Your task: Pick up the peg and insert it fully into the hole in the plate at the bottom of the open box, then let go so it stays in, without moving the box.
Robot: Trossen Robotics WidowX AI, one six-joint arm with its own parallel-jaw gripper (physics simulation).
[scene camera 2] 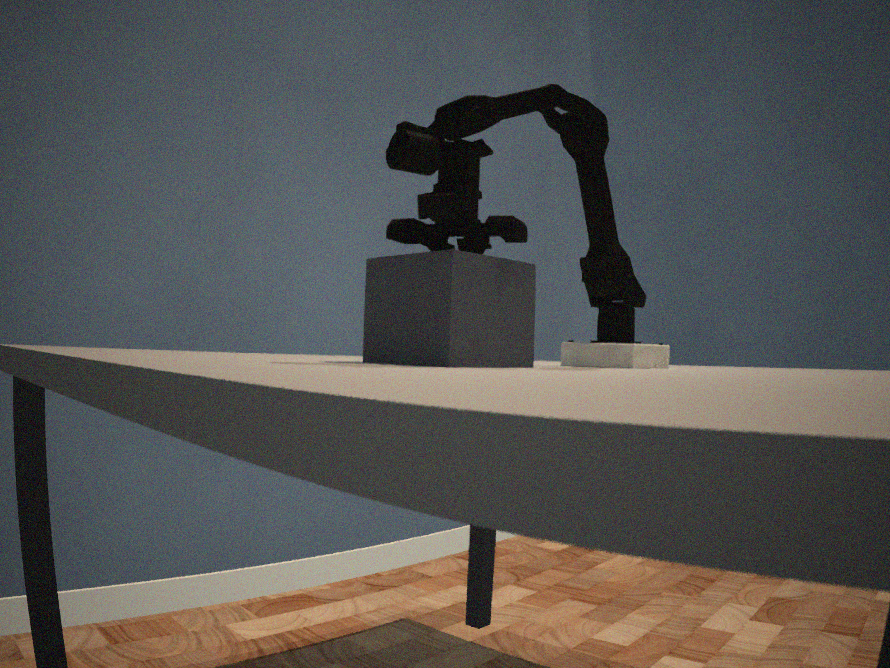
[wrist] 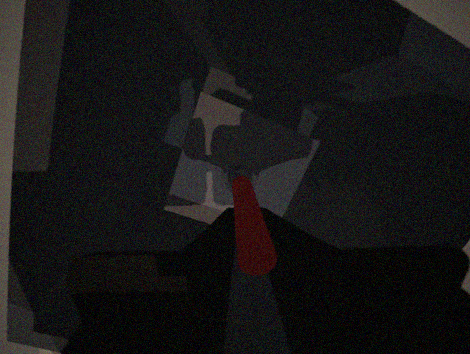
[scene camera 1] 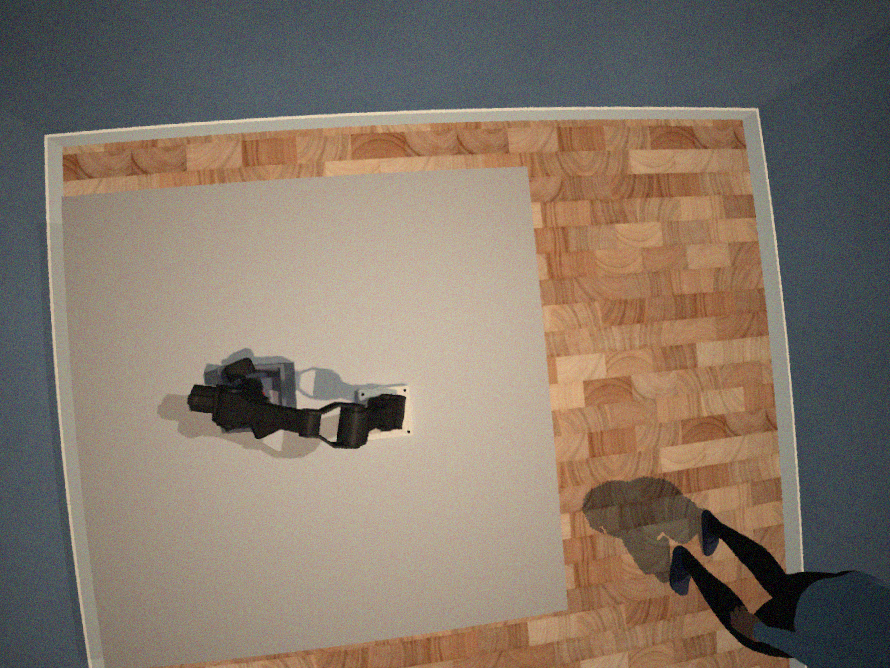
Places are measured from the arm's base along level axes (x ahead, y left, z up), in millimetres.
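Pixels of known places: gripper, fingertip midpoint: (wrist: pixel 245 215) (scene camera 1: pixel 261 394); arm's base at its link origin: (scene camera 2: pixel 616 343) (scene camera 1: pixel 392 407).
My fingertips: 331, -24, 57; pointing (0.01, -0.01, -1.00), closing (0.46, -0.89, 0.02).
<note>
For each thing: its top centre in the pictures, then the offset to it from my fingertips, as dx, dy, dz. Level surfaces: height alone.
- red peg at its top centre: (wrist: pixel 259 261) +6, +3, +45
- grey open box at its top centre: (wrist: pixel 256 244) (scene camera 2: pixel 451 260) (scene camera 1: pixel 252 398) +10, +6, +43
- pale square plate at its top centre: (wrist: pixel 240 177) (scene camera 1: pixel 260 395) +10, +6, -34
- pale table at its surface level: dz -95
The red peg (wrist: pixel 253 235) is held between the dark fingers of my gripper (wrist: pixel 245 215) (scene camera 2: pixel 455 245), which is shut on it. In scene camera 2 the fingers reach down past the rim of the grey open box (scene camera 2: pixel 409 309) (scene camera 1: pixel 289 382) (wrist: pixel 41 100), and its walls hide the fingertips and the peg. In the wrist view the peg's far end appears over the pale square plate (wrist: pixel 277 187) at the box bottom, near its middle. The hole is not clearly visible; the peg's end and shadow cover that area. I cannot tell whether the end is in the hole.
The box stands on the pale table (scene camera 1: pixel 431 517) (scene camera 2: pixel 251 370). The arm's white base plate (scene camera 2: pixel 596 354) (scene camera 1: pixel 406 409) is beside it, and the arm arches over from there. The box walls surround the fingers closely. A person (scene camera 1: pixel 833 611) is at the lower right of scene camera 1, off the table.
</note>
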